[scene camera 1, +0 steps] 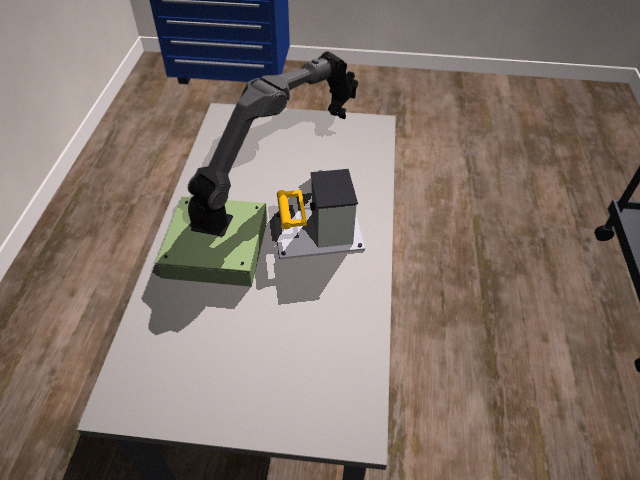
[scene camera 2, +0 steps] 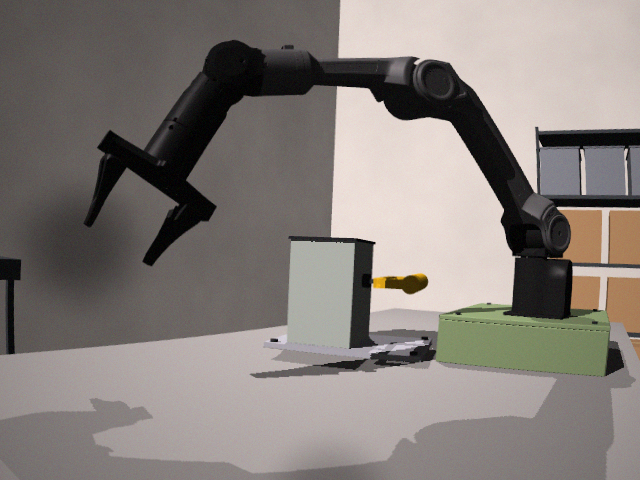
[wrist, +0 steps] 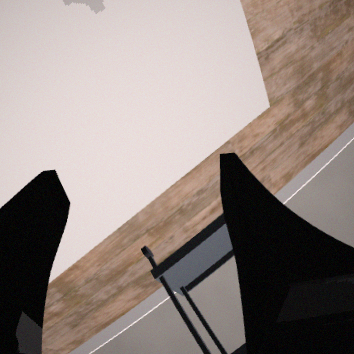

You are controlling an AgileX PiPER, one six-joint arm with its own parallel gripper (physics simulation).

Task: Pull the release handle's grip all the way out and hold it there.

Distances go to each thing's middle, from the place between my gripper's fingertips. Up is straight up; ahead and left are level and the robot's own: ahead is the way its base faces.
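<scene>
There is a pale base plate (scene camera 1: 300, 241), and I find it 0.14 m below my hand and 0.42 m to the right of it.
</scene>
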